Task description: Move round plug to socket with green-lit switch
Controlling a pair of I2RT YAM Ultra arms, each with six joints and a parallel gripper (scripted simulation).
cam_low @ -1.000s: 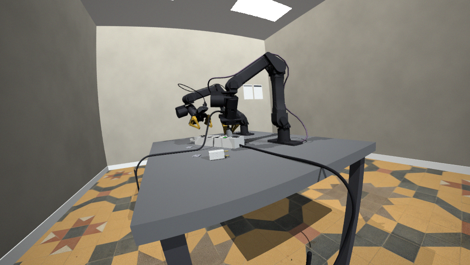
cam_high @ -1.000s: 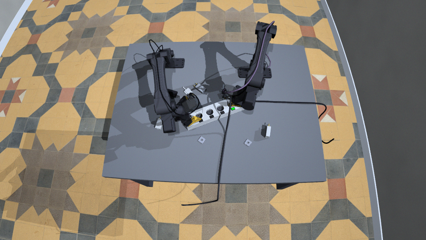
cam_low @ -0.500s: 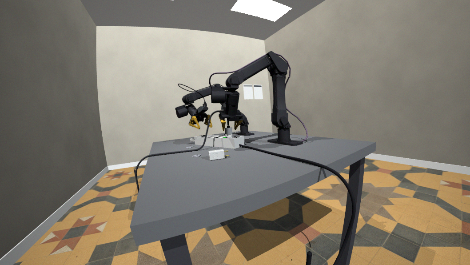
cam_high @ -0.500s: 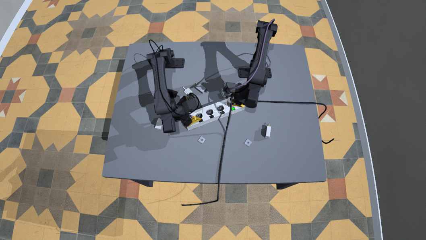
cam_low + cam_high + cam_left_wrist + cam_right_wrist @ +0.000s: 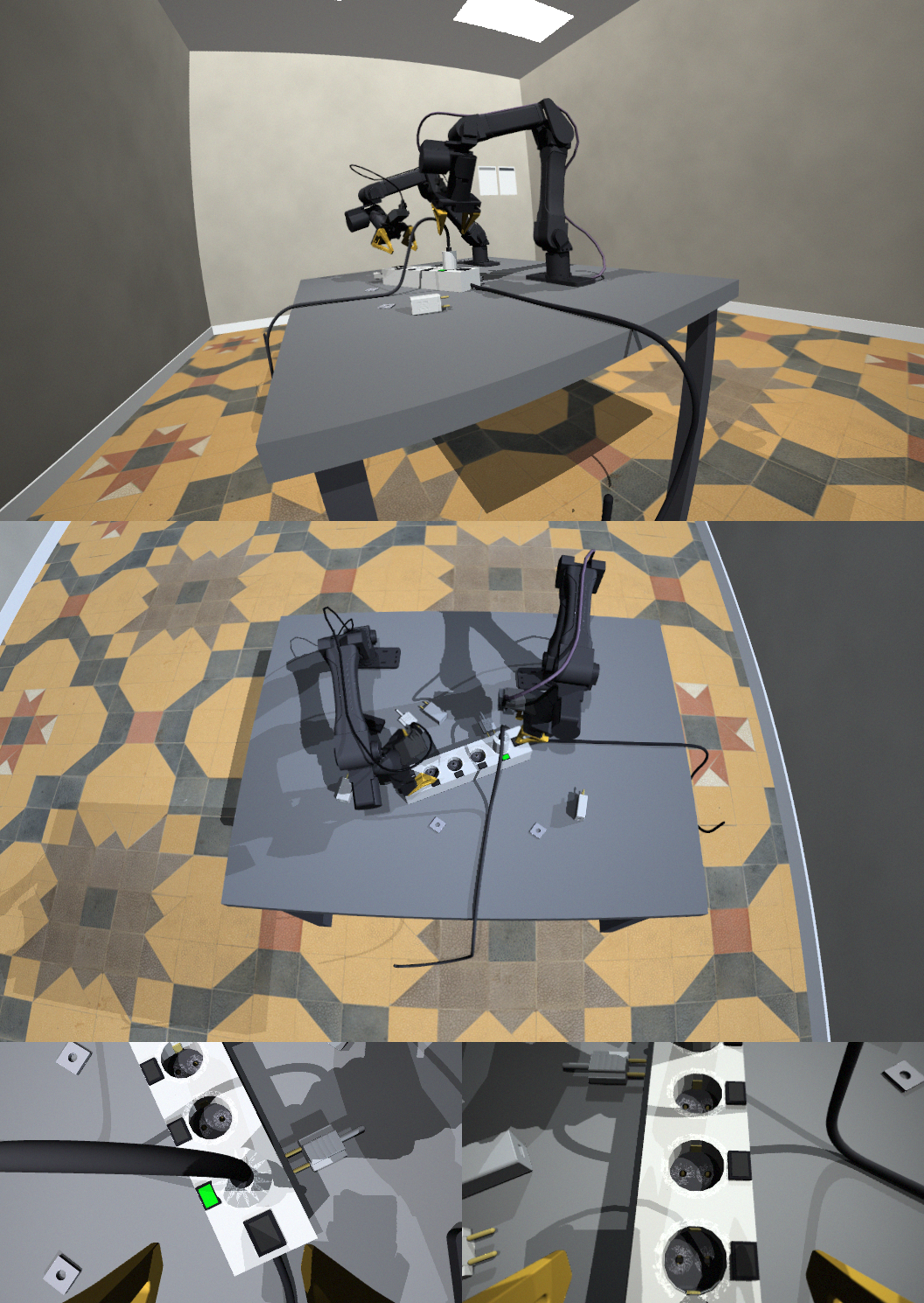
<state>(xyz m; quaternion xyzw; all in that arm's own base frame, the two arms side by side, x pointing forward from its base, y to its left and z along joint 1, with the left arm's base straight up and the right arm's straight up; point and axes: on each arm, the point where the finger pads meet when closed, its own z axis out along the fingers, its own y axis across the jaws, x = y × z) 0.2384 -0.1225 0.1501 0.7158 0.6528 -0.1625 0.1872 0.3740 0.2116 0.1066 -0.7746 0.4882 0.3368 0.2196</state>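
Right now my left hand is 4 cm to the left of the round plug and 8 cm above it. The rest, counted from my left hand: dark block: 4 cm behind, 38 cm to the right, 14 cm below; then grey plug: 8 cm behind, 8 cm to the right, 14 cm below.
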